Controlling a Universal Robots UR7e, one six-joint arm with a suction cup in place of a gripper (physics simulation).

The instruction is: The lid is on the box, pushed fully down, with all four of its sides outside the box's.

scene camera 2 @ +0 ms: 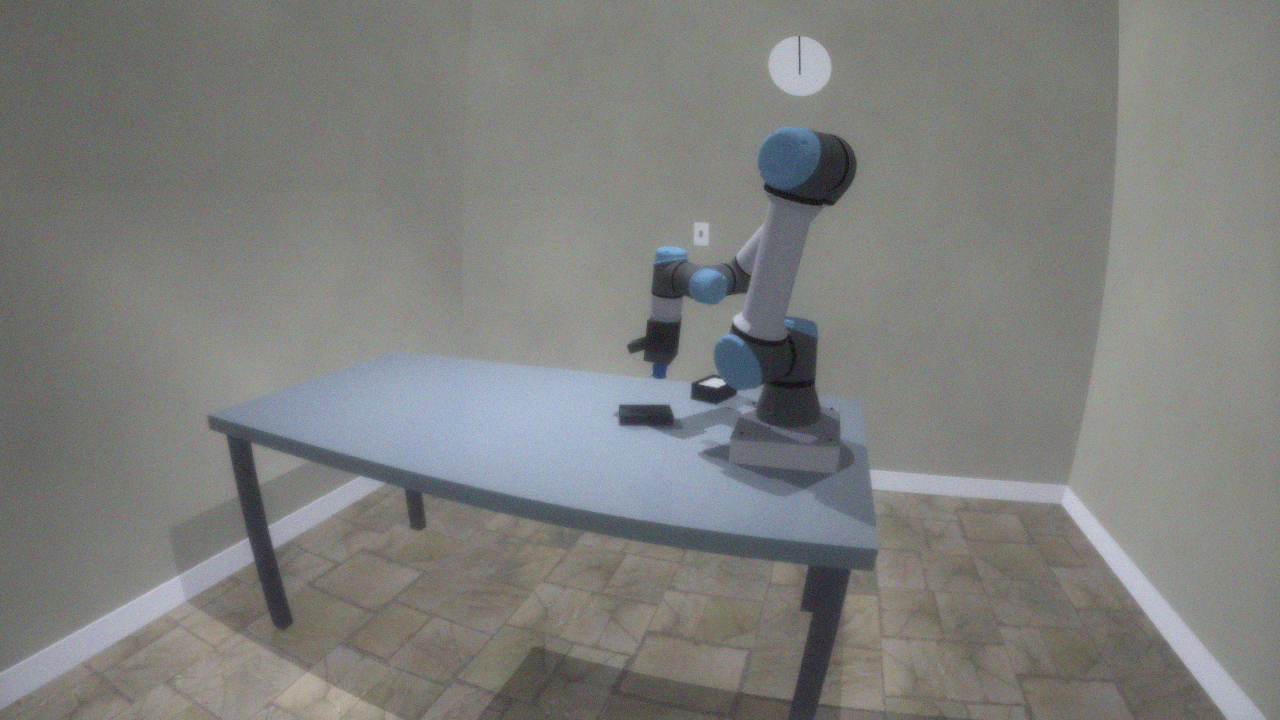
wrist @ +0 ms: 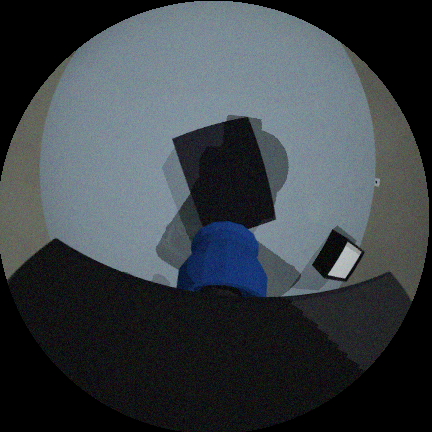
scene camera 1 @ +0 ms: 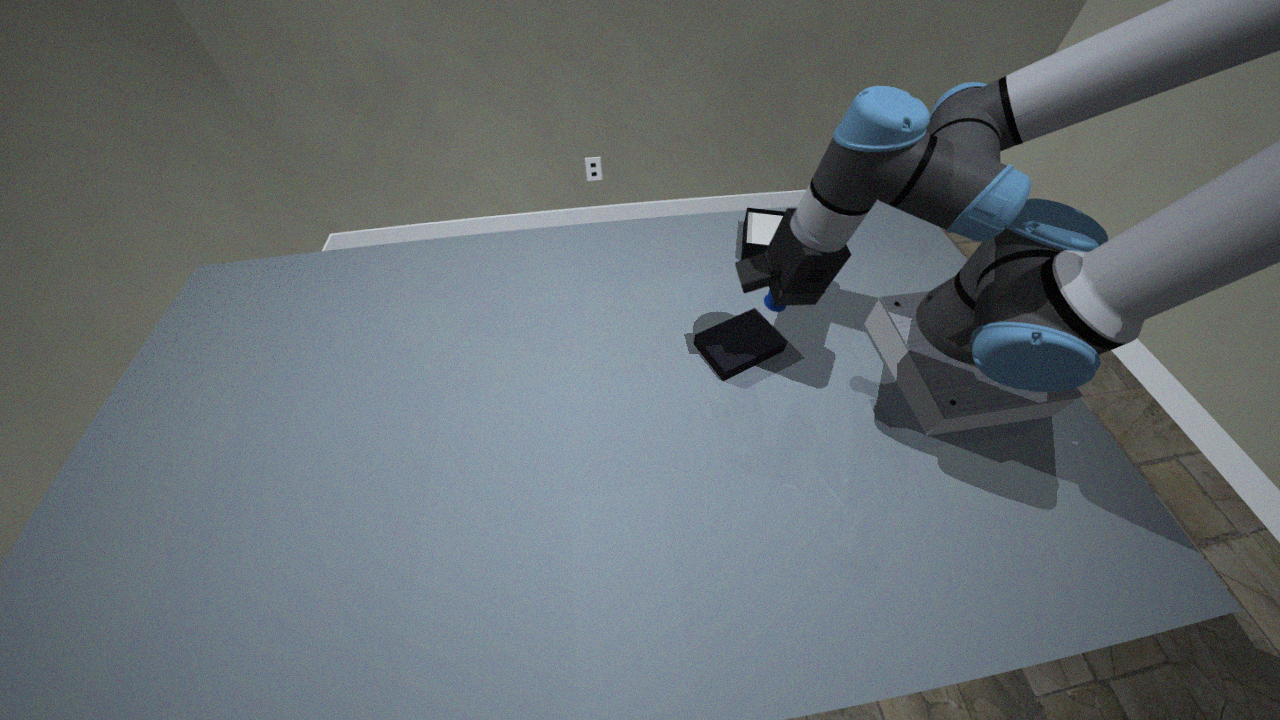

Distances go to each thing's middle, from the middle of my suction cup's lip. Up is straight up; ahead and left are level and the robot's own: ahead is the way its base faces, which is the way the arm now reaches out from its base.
My suction cup is now 40 mm short of the black lid (scene camera 1: pixel 731 347), 10 mm to the left of it and 120 mm above it. Also, from my suction cup: black box (wrist: pixel 338 257) 90 mm behind, 280 mm to the right, 110 mm below.
